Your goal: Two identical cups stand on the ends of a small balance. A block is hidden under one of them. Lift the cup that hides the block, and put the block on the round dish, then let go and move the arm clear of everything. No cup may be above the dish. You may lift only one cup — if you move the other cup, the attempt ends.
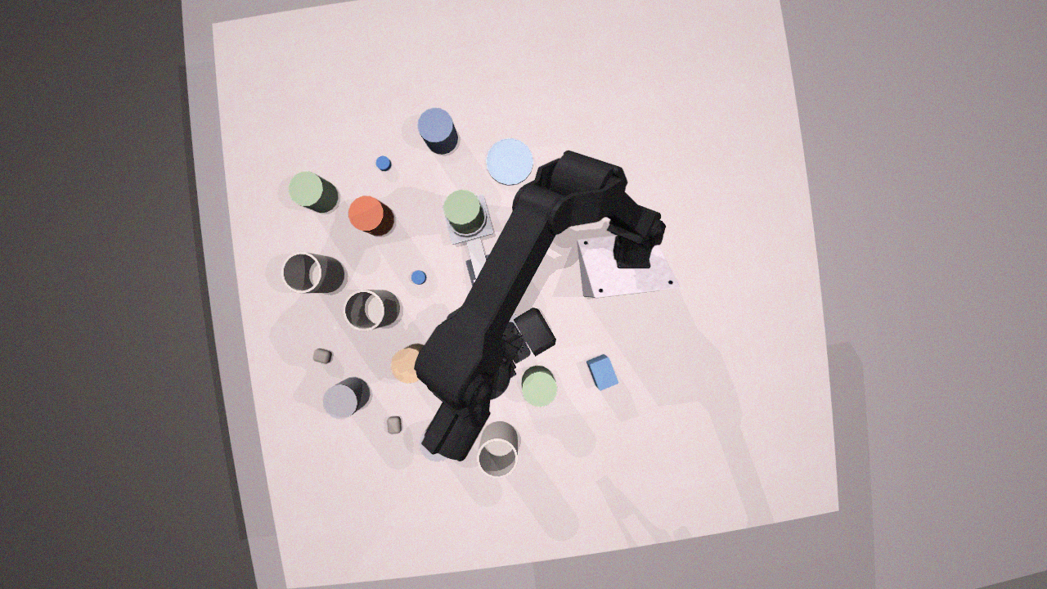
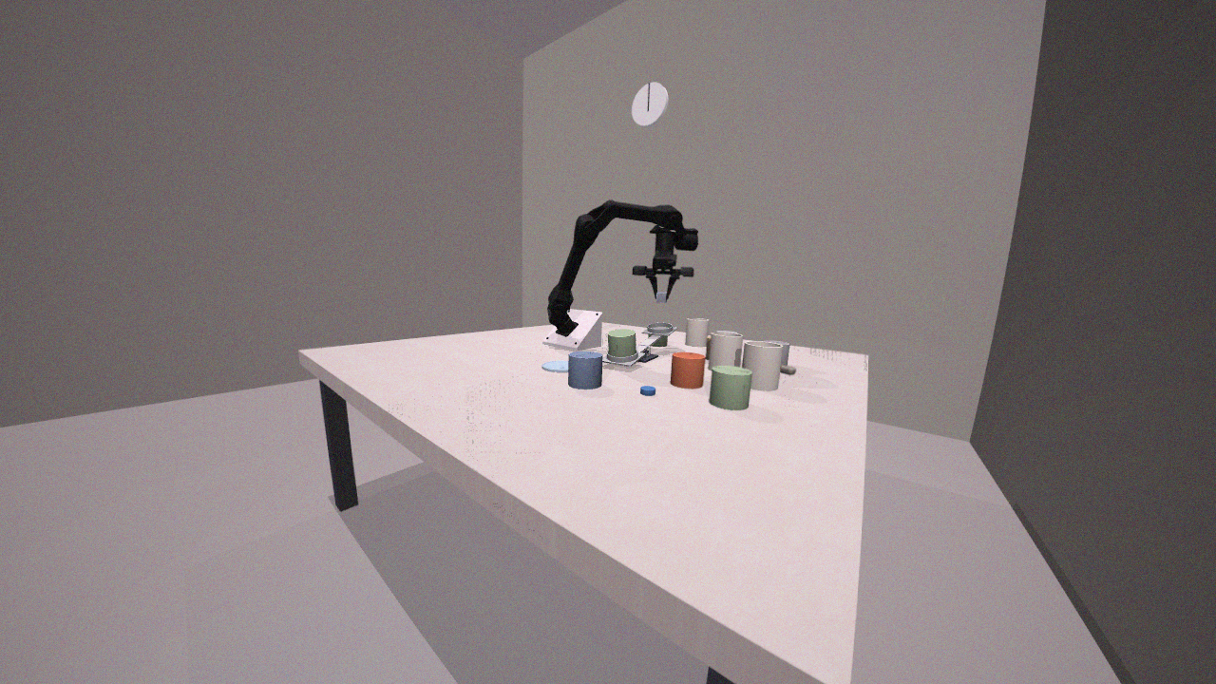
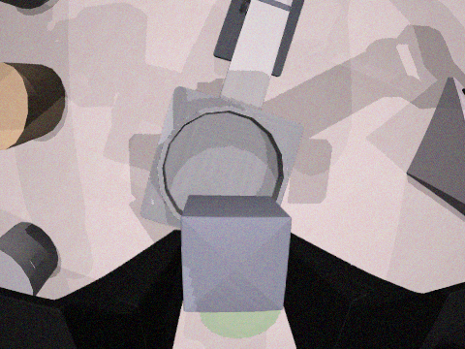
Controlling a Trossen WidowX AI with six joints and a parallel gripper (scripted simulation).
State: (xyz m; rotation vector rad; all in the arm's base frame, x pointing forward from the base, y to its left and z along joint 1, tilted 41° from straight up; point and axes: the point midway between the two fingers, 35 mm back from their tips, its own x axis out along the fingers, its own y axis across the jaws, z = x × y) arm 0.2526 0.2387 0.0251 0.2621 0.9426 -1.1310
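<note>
Now: the round light-blue dish 20 mm behind my gripper tip, 370 mm to the right of it and 170 mm below it. Round my gripper tip: tan cup (170 mm ahead, 70 mm to the left, 130 mm below); then small balance (30 mm ahead, 120 mm to the right, 130 mm below); then blue block (220 mm behind, 80 mm to the left, 150 mm below).
</note>
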